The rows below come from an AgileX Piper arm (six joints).
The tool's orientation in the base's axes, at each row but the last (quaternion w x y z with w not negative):
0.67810 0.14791 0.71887 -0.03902
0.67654 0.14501 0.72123 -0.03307
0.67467 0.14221 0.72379 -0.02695
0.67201 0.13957 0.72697 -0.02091
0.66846 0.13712 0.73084 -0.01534
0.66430 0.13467 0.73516 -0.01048
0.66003 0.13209 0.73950 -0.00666
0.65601 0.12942 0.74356 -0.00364
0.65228 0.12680 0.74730 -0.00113
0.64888 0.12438 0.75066 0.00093
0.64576 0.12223 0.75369 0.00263
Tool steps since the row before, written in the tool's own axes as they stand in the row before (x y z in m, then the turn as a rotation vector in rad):
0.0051 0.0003 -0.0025 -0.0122 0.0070 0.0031
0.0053 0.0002 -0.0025 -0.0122 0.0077 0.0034
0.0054 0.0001 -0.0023 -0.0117 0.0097 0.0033
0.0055 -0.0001 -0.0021 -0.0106 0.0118 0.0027
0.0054 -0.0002 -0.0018 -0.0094 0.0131 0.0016
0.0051 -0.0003 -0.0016 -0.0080 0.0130 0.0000
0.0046 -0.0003 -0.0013 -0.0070 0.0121 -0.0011
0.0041 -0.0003 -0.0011 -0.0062 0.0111 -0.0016
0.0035 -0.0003 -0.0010 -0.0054 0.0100 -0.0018
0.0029 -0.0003 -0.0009 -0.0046 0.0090 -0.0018
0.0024 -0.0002 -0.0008 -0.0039 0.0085 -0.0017
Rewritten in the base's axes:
-0.0025 0.0017 -0.0048 0.0053 0.0039 0.0128
-0.0026 0.0017 -0.0050 0.0058 0.0045 0.0129
-0.0025 0.0015 -0.0051 0.0061 0.0065 0.0127
-0.0024 0.0013 -0.0052 0.0060 0.0089 0.0120
-0.0022 0.0011 -0.0051 0.0051 0.0106 0.0112
-0.0020 0.0010 -0.0049 0.0034 0.0111 0.0100
-0.0018 0.0008 -0.0044 0.0021 0.0106 0.0090
-0.0016 0.0007 -0.0039 0.0013 0.0098 0.0081
-0.0014 0.0005 -0.0033 0.0008 0.0090 0.0072
-0.0013 0.0004 -0.0027 0.0005 0.0081 0.0062
-0.0011 0.0004 -0.0022 0.0004 0.0078 0.0055

